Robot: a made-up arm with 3 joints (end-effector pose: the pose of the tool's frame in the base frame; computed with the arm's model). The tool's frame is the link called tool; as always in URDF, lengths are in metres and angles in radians.
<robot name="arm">
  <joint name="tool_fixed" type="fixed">
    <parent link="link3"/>
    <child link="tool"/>
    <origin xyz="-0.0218 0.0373 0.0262" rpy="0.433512 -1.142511 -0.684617"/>
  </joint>
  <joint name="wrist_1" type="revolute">
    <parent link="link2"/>
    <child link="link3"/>
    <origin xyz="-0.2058 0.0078 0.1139" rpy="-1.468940 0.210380 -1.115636"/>
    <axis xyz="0 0 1"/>
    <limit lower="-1.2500" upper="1.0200" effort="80" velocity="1.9"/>
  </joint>
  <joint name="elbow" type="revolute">
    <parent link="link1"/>
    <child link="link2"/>
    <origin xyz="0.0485 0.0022 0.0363" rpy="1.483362 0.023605 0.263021"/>
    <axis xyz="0 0 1"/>
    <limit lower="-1.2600" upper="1.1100" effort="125" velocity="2.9"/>
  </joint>
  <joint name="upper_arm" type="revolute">
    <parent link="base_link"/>
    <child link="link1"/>
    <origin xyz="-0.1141 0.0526 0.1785" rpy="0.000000 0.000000 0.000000"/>
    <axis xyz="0 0 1"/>
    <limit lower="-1.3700" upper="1.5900" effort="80" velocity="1.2"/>
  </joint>
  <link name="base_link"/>
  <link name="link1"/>
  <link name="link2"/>
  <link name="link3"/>
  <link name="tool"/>
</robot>
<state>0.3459 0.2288 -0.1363</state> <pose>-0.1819 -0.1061 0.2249 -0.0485 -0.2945 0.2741</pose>
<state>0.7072 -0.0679 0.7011</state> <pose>-0.1018 -0.1326 0.3001 0.5106 0.3531 0.9167</pose>
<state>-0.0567 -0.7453 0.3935</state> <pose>-0.1495 -0.0501 0.3992 0.1755 0.7348 -0.1019</pose>
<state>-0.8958 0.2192 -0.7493</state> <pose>-0.2703 0.0613 0.2065 -0.7705 -0.0599 -1.2233</pose>
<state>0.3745 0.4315 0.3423</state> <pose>-0.1729 -0.1270 0.1952 0.4216 -0.3247 0.5757</pose>
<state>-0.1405 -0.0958 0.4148</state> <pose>-0.2421 -0.0667 0.3016 0.3210 0.1039 -0.0175</pose>
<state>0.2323 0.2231 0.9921</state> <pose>-0.1923 -0.1402 0.2418 0.8757 0.0375 0.7013</pose>
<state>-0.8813 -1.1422 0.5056</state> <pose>-0.1517 -0.0373 0.4273 0.6646 0.9808 -0.9506</pose>
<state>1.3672 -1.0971 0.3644</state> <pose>-0.0251 0.0691 0.4233 -0.6804 0.9024 1.0939</pose>
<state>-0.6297 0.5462 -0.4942</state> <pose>-0.2642 0.0127 0.1564 -0.4766 -0.5278 -0.8983</pose>
